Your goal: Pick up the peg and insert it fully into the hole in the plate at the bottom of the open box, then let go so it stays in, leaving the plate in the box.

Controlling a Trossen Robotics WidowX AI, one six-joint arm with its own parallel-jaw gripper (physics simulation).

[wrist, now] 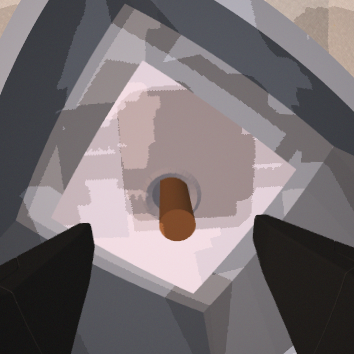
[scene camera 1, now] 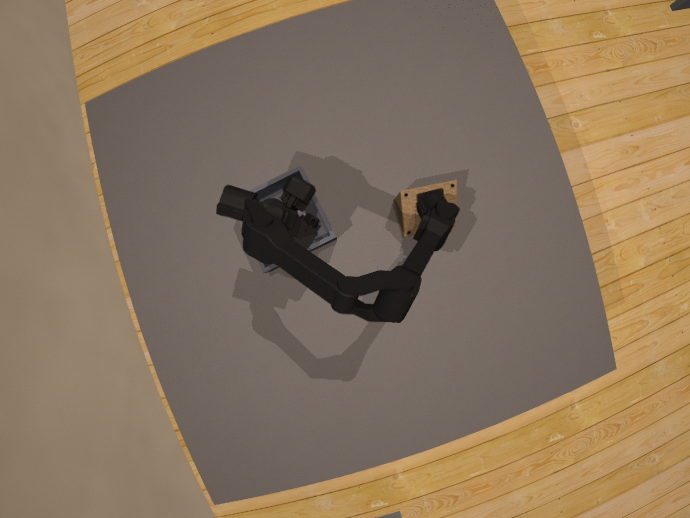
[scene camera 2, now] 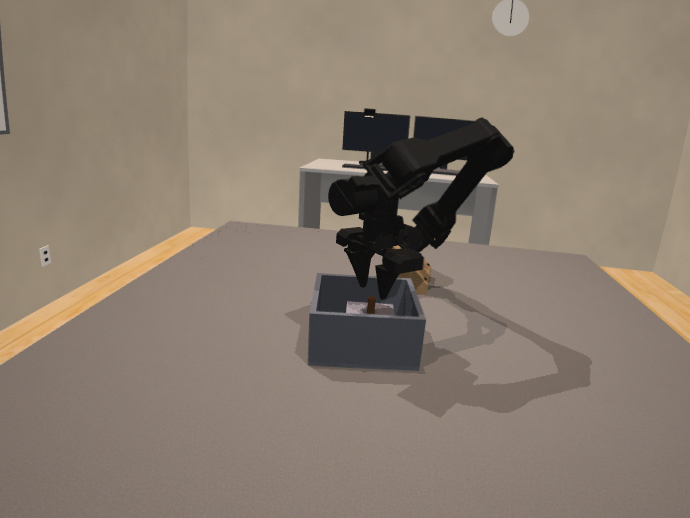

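The brown peg stands upright in the hole of the pale pink plate, with its upper part showing above the plate. How deep its lower end sits is hidden. The plate lies at the bottom of the open grey-blue box. My gripper is open and empty. Its fingertips are above the peg in scene camera 2, one to each side and apart from it. In scene camera 1 the arm hides the peg and most of the plate.
The arm's wooden base block stands beyond the box in scene camera 2. The box's raised walls surround the plate and peg. The arm arches from its base over the grey mat to the box.
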